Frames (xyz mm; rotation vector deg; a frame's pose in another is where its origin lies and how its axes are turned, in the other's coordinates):
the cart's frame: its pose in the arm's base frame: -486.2 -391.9 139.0 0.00 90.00 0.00
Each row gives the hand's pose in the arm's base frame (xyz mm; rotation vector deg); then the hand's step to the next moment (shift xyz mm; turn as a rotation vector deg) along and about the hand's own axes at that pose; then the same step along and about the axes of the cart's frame.
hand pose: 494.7 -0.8 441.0 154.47 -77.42 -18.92
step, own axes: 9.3 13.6 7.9 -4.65 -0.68 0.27
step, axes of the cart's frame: 6.4 -15.6 -7.1 -0.28 4.13 -2.24
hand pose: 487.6 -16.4 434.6 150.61 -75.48 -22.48
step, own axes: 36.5 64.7 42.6 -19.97 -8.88 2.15
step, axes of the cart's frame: 28.6 -69.3 -41.3 1.35 21.24 -5.40
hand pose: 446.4 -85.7 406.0 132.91 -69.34 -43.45
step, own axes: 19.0 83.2 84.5 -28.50 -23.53 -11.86
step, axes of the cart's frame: 21.5 -69.7 -95.4 -3.19 37.76 8.40
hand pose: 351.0 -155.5 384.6 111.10 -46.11 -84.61
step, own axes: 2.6 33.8 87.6 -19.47 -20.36 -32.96
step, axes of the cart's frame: -3.3 -31.1 -88.6 -4.73 30.58 30.37
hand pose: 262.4 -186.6 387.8 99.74 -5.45 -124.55
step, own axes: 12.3 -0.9 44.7 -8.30 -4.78 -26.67
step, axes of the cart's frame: 0.9 -10.4 -45.2 -0.01 11.48 25.91
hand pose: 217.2 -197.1 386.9 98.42 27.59 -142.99
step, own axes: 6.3 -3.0 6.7 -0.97 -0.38 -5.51
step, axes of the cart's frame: 3.0 1.6 -9.1 0.81 1.88 5.22
